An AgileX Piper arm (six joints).
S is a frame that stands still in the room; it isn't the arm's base.
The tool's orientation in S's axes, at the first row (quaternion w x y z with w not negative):
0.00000 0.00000 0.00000 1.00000
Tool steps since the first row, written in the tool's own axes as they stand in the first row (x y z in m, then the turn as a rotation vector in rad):
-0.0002 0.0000 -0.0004 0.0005 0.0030 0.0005
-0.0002 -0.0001 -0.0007 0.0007 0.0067 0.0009
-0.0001 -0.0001 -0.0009 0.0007 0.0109 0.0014
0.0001 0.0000 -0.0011 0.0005 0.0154 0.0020
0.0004 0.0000 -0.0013 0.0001 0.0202 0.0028
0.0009 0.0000 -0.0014 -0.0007 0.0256 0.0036
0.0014 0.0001 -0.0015 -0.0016 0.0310 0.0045
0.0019 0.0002 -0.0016 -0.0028 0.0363 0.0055
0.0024 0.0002 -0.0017 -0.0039 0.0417 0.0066
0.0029 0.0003 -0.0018 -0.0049 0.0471 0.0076
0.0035 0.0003 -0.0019 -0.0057 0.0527 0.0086
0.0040 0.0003 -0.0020 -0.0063 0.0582 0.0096
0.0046 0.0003 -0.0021 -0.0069 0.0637 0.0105
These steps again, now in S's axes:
0.0002 0.0000 -0.0004 -0.0005 -0.0030 0.0005
0.0002 0.0001 -0.0007 -0.0007 -0.0067 0.0009
0.0001 0.0001 -0.0009 -0.0007 -0.0109 0.0014
-0.0001 0.0000 -0.0011 -0.0005 -0.0154 0.0020
-0.0004 0.0000 -0.0013 -0.0001 -0.0202 0.0028
-0.0009 0.0000 -0.0014 0.0007 -0.0256 0.0036
-0.0014 -0.0001 -0.0015 0.0016 -0.0310 0.0045
-0.0019 -0.0002 -0.0016 0.0028 -0.0363 0.0055
-0.0024 -0.0002 -0.0017 0.0039 -0.0417 0.0066
-0.0029 -0.0003 -0.0018 0.0049 -0.0471 0.0076
-0.0035 -0.0003 -0.0019 0.0057 -0.0527 0.0086
-0.0040 -0.0003 -0.0020 0.0063 -0.0582 0.0096
-0.0046 -0.0003 -0.0021 0.0069 -0.0637 0.0105

